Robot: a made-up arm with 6 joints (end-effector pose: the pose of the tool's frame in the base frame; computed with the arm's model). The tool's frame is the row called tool. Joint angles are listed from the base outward.
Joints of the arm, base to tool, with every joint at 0 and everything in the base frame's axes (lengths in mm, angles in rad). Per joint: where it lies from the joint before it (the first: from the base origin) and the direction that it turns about. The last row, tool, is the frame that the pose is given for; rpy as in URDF.
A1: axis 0 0 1 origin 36 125.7 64.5
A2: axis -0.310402 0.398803 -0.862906 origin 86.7 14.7 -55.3
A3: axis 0 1 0 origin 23.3 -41.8 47
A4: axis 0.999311 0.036 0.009 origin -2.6 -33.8 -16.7
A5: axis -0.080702 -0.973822 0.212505 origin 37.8 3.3 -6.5
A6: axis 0 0 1 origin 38.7 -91.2 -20.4
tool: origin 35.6 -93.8 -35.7 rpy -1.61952 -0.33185 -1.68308
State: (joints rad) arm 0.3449 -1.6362 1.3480 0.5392 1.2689 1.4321
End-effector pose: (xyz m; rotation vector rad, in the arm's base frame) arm 0.2273 0.3413 0.0450 -0.4242 -1.1015 0.5312
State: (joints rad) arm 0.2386 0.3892 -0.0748 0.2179 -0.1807 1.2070
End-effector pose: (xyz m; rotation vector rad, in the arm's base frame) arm 0.2820 -0.0122 -0.0573 -1.6248 0.4396 -0.5164
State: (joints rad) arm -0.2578 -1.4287 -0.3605 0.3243 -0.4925 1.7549
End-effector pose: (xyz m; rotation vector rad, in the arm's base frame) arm 0.2787 0.2199 0.0857 -0.6275 -1.2195 0.3300
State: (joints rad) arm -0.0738 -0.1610 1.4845 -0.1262 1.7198 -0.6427
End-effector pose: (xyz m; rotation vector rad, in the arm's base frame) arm 0.2468 -0.0826 -0.0509 -1.0465 1.2897 -1.4987
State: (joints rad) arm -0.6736 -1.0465 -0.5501 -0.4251 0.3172 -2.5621
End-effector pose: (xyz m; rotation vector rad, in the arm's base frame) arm 0.2122 -0.0315 0.0274 1.6849 2.2289 -0.8829
